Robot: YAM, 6 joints.
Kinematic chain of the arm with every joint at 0, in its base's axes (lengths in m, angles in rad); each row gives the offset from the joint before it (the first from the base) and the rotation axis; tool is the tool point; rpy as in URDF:
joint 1: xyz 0 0 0.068 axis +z
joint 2: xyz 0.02 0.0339 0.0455 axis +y
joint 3: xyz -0.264 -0.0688 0 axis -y
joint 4: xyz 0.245 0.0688 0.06 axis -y
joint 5: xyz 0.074 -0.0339 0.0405 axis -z
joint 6: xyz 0.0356 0 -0.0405 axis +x
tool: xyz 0 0 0 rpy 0 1.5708 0
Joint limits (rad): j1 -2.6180..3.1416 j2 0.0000..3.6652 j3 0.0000..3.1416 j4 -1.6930..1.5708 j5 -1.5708..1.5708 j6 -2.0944..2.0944
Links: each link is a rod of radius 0.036 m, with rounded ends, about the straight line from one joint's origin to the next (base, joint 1, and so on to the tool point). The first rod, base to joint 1, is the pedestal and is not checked.
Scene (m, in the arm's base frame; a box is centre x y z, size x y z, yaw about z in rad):
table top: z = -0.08
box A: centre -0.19 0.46 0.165 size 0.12 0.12 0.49 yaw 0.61
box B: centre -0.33 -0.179 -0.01 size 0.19 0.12 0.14 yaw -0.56
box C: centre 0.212 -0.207 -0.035 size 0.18 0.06 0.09 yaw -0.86
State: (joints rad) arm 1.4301 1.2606 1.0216 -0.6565 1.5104 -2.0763
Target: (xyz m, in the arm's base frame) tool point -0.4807 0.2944 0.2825
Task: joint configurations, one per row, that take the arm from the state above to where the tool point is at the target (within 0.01 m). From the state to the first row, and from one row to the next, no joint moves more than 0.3 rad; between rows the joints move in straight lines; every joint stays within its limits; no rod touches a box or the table.
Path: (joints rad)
1: 1.7154 1.4077 1.0233 -0.5054 1.5205 -2.0270
2: 2.0006 1.5547 1.0250 -0.3543 1.5305 -1.9777
3: 2.2858 1.7018 1.0268 -0.2032 1.5406 -1.9284
4: 2.5711 1.8489 1.0285 -0.0521 1.5507 -1.8791
5: 2.8564 1.9960 1.0302 0.0990 1.5607 -1.8298
6: 3.1416 2.1430 1.0319 0.2501 1.5708 -1.7805
7: 3.0423 2.1998 1.2745 0.1964 1.4547 -1.8397
8: 2.9429 2.2567 1.5172 0.1426 1.3387 -1.8988
9: 2.8436 2.3135 1.7598 0.0889 1.2226 -1.9580
10: 2.7443 2.3703 2.0025 0.0352 1.1065 -2.0171
11: 2.6449 2.4271 2.2451 -0.0185 0.9905 -2.0763

